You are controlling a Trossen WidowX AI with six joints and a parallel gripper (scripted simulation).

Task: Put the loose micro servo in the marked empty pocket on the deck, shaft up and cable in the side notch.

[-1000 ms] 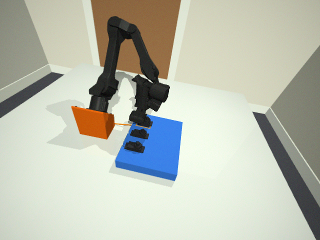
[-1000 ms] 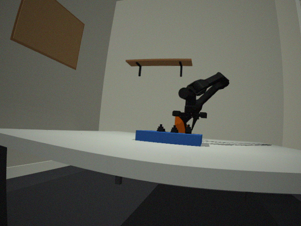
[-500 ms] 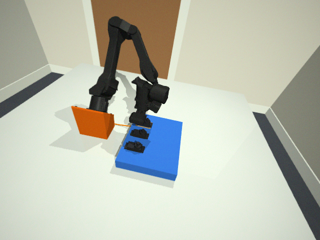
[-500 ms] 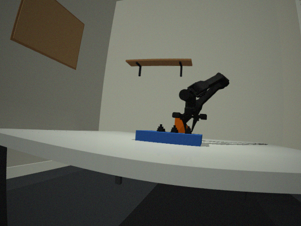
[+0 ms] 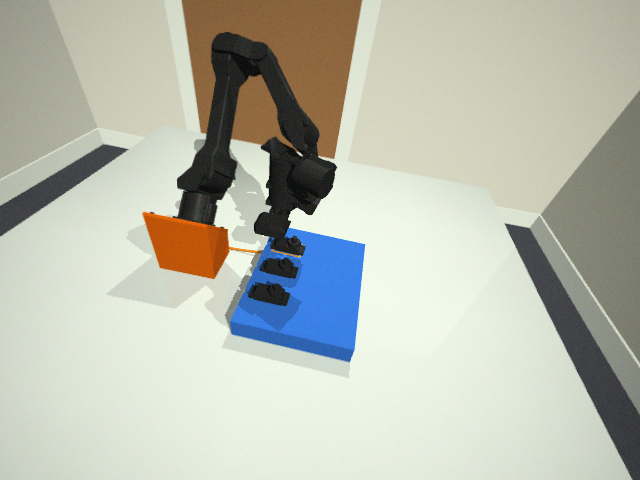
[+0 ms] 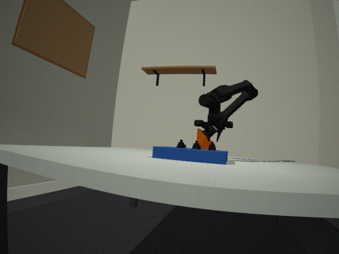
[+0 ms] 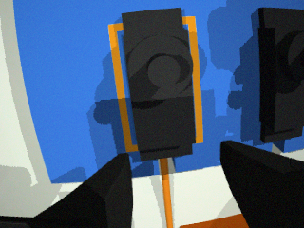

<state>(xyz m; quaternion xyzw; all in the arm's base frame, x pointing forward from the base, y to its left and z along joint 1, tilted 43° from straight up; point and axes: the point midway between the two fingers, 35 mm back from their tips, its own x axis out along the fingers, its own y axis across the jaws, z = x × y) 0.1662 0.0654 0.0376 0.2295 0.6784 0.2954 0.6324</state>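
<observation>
Right now the blue deck is 13 cm ahead of my gripper tip, 6 cm to the right of it and 6 cm below it.
</observation>
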